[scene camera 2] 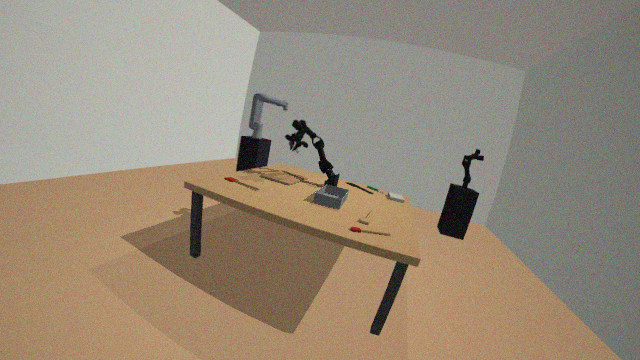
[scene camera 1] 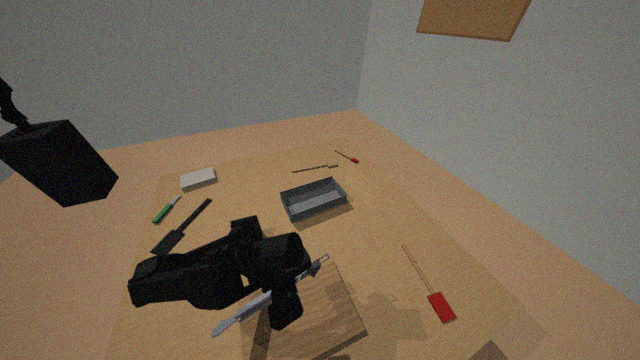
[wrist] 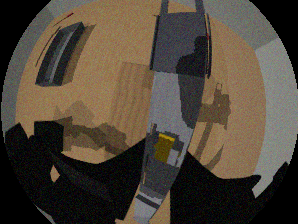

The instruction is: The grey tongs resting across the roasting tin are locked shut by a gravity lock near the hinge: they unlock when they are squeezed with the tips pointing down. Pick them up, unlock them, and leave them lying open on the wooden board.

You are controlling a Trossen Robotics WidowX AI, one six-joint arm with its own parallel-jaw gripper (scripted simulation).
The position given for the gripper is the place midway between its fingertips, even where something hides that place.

In view: the gripper (scene camera 1: 294, 288) and a wooden board (wrist: 128, 118).
The gripper is seen too in the wrist view (wrist: 161, 142).
